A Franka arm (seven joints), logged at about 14 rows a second.
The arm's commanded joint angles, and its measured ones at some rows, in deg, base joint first. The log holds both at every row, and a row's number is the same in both.
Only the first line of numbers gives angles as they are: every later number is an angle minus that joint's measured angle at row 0.
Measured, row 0:
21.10 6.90 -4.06 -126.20 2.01 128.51 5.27
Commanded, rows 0 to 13:
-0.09 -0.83 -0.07 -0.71 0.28 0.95 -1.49
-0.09 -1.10 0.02 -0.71 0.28 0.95 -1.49
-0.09 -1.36 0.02 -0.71 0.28 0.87 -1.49
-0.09 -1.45 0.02 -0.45 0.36 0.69 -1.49
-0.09 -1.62 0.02 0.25 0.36 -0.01 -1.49
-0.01 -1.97 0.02 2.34 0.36 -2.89 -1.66
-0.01 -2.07 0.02 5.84 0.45 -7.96 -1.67
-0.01 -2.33 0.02 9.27 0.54 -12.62 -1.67
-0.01 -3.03 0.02 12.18 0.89 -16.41 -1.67
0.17 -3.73 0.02 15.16 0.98 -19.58 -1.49
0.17 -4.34 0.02 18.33 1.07 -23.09 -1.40
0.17 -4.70 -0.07 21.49 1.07 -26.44 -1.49
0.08 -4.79 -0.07 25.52 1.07 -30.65 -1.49
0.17 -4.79 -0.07 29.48 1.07 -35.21 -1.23
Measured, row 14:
0.02 -4.44 0.04 19.40 0.01 -24.62 -0.15
